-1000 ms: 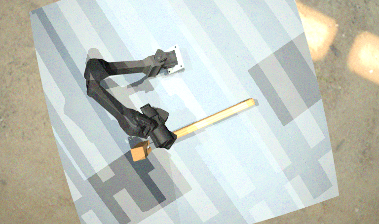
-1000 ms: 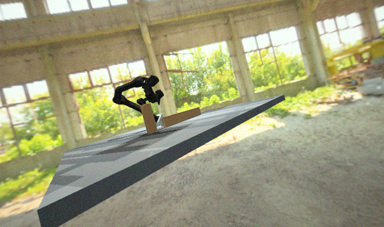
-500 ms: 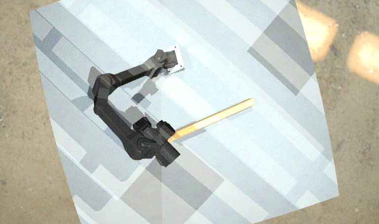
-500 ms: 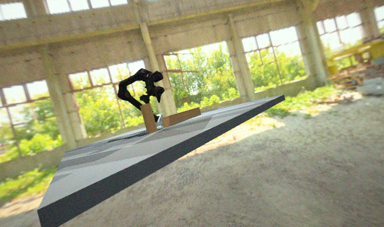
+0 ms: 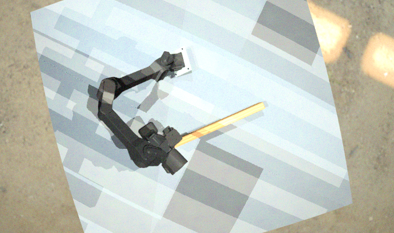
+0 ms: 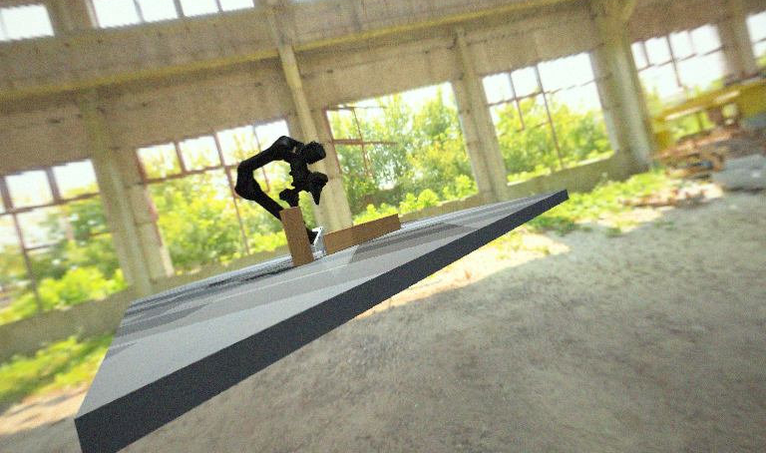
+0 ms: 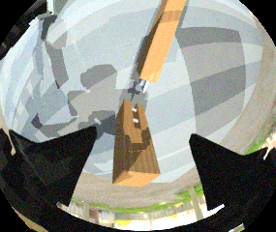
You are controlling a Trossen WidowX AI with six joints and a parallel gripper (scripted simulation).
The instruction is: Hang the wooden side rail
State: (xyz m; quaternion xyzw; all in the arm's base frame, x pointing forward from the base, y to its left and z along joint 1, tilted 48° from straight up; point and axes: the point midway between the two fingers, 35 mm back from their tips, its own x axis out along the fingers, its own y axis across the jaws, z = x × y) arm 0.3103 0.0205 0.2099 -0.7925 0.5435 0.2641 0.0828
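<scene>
Now: gripper tip 20 mm short of the headboard post, 70 mm to the left of it and 80 mm above it.
</scene>
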